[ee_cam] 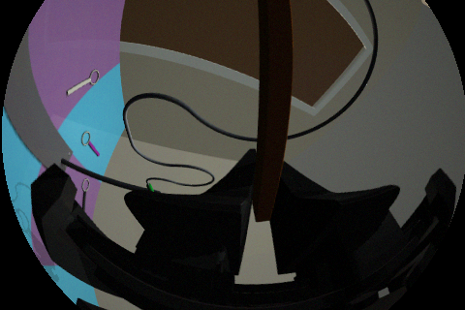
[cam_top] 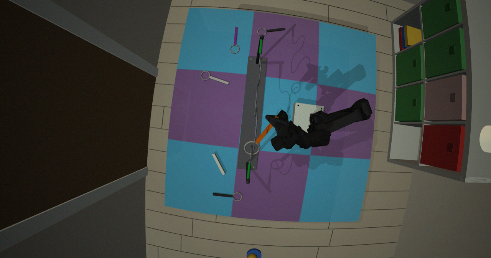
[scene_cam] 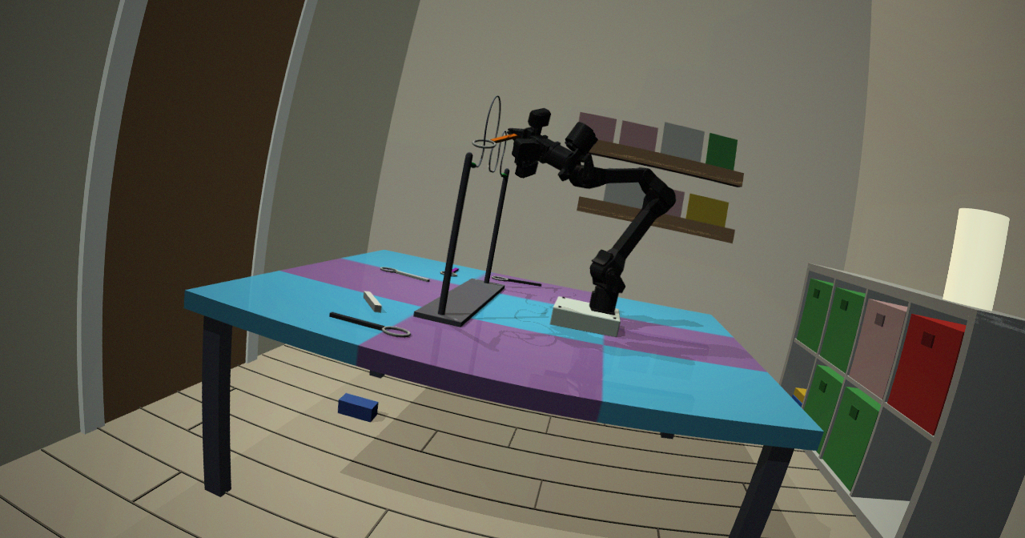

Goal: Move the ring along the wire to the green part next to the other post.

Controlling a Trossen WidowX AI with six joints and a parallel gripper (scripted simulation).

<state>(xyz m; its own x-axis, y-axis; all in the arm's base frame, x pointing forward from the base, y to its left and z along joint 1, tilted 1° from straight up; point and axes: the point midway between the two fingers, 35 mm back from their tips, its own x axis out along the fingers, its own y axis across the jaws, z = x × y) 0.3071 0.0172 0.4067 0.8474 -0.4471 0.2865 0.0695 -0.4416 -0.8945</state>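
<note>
Right now my gripper tip is 8 cm to the right of the orange-handled ring, 4 cm above it and 2 cm short of it. Also, from my gripper tip: white bar 46 cm below, 26 cm to the left, 22 cm ahead.
</note>
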